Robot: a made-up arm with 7 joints.
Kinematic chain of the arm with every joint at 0, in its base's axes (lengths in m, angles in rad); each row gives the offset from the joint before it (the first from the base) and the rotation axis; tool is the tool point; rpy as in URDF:
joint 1: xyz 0 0 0.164 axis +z
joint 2: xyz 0 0 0 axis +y
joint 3: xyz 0 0 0.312 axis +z
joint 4: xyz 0.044 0 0 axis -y
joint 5: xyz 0.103 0 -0.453 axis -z
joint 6: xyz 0 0 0 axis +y
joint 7: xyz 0.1 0 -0.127 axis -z
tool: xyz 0 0 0 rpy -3.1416 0 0
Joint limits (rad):
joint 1: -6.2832..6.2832
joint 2: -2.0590..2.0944
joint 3: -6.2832..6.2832
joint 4: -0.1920..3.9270
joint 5: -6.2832..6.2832
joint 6: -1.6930..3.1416
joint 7: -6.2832..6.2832
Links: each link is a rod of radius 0.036 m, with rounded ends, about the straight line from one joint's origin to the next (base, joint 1, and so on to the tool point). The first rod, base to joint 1, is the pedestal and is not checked.
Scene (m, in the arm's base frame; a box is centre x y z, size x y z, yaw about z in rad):
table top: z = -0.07
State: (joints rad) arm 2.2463 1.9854 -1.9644 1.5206 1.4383 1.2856 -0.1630
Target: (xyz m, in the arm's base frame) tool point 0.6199 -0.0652 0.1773
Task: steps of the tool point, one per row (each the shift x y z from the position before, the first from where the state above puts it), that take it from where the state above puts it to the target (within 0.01 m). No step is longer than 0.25 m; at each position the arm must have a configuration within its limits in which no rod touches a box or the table.
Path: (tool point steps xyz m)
1: 0.2015 -0.1358 0.0112
2: 0.1397 -0.1909 0.0067
3: 0.0640 -0.2206 0.0028
4: -0.0159 -0.2213 -0.0006

